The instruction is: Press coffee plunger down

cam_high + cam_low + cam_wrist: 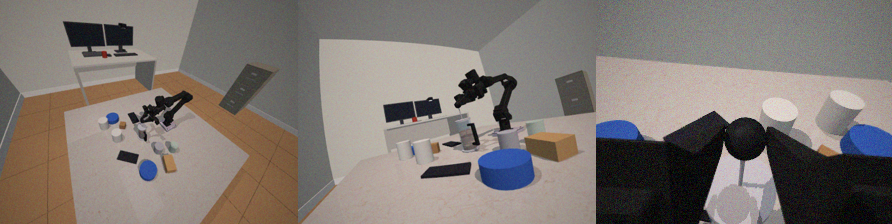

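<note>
My gripper tip is 10 mm past the coffee press, 20 mm to the right of it and 110 mm above it. From my gripper tip the other things lie so: grey cylinder 70 mm behind, 180 mm to the left, 190 mm below; pale green cylinder 170 mm behind, 240 mm to the left, 180 mm below.
</note>
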